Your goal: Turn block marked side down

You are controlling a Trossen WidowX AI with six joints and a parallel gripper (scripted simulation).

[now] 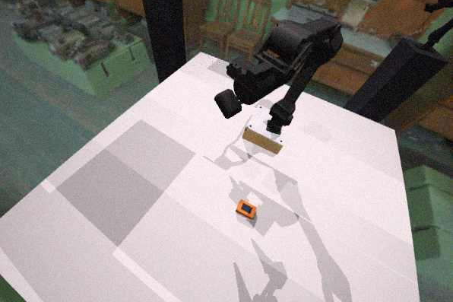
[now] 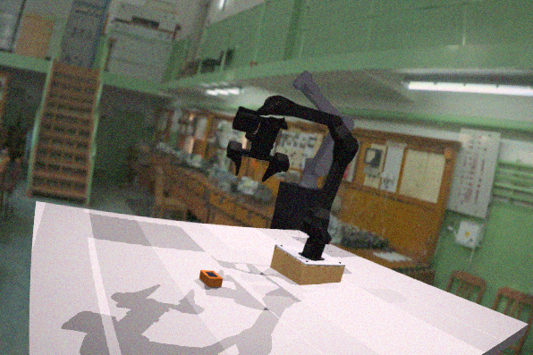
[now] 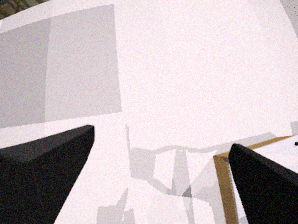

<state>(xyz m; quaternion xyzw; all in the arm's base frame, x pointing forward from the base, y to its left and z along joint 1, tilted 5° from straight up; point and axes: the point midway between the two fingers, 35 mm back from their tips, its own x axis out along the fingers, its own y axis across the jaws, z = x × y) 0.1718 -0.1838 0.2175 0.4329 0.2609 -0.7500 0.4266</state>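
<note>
The orange block is 200 mm ahead of my gripper tip, 140 mm to the left of it and 260 mm below it.
</note>
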